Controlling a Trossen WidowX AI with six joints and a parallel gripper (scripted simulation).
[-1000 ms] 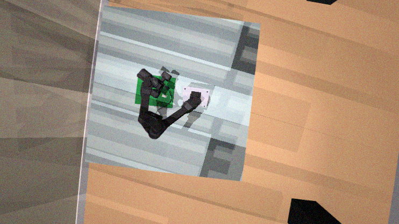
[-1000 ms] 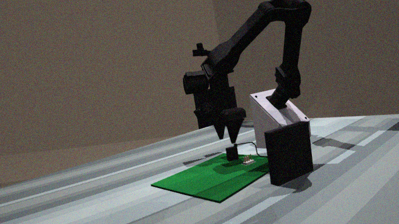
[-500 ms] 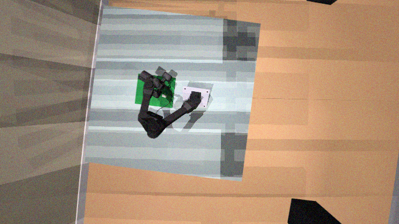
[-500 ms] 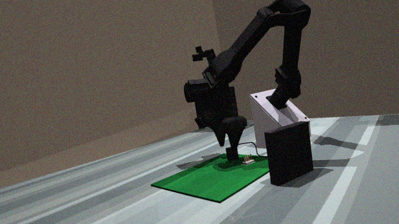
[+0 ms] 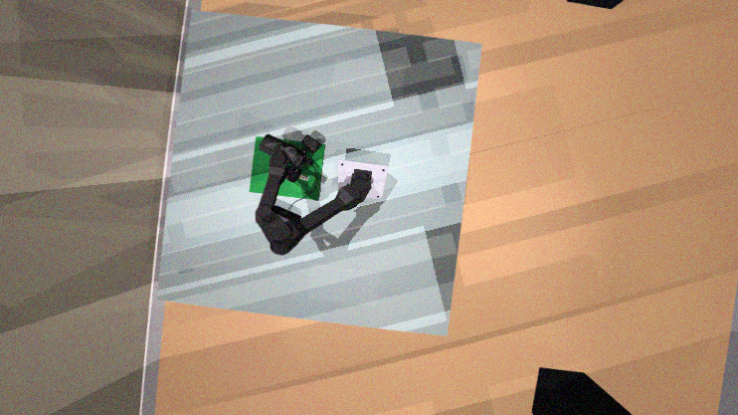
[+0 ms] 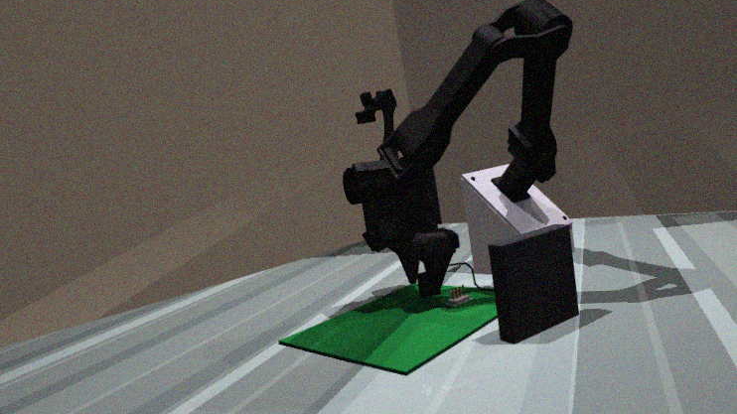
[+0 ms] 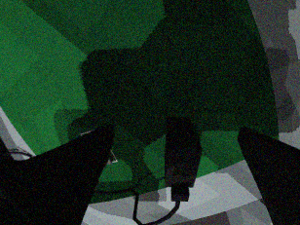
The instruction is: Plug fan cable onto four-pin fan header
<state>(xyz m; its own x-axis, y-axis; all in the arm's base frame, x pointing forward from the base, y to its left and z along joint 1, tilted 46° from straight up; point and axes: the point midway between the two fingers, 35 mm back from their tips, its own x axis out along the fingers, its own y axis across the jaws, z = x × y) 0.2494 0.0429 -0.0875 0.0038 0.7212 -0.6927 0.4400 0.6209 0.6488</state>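
The fan plug is 1 cm behind my gripper tip. The rest, counted from my gripper tip: black fan (5 cm ahead, 22 cm to the left, 4 cm above); green board (8 cm ahead, 4 cm to the left, 3 cm below); pale four-pin header (7 cm to the left, 2 cm below).
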